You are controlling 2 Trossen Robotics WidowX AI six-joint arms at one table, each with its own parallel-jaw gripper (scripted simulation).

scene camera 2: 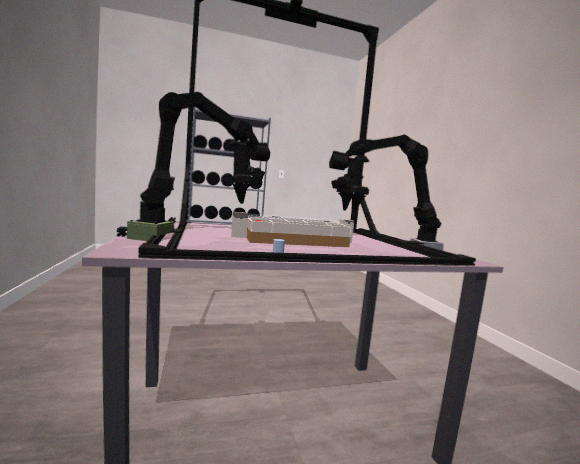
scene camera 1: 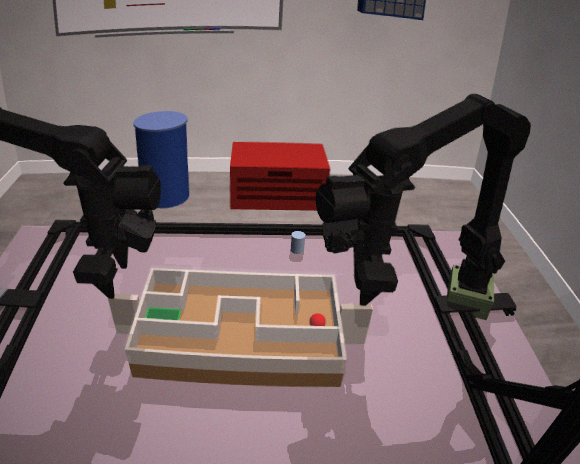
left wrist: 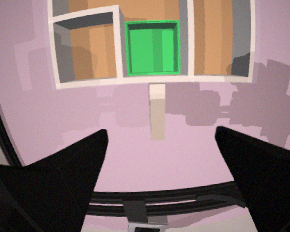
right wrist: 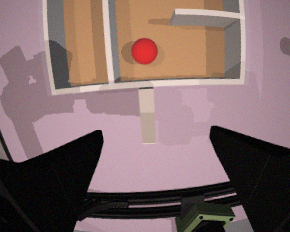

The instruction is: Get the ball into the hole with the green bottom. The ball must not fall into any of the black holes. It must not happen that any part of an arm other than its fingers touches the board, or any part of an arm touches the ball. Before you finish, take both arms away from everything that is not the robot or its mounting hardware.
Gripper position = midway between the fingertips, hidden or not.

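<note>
A maze board [scene camera 1: 254,327] is visible in scene camera 1, and scene camera 2 shows the maze board [scene camera 2: 308,232] too, as do the left wrist view, with the board [left wrist: 82,51], and the right wrist view, with the board [right wrist: 80,53]. The left gripper [scene camera 1: 118,282] can be seen in scene camera 1, while scene camera 2 shows the left gripper [scene camera 2: 348,211] and the left wrist view shows the left gripper [left wrist: 162,133]. The right gripper [scene camera 1: 359,289] is visible in scene camera 1 as well; scene camera 2 shows the right gripper [scene camera 2: 241,203], and the right wrist view shows the right gripper [right wrist: 156,134].
</note>
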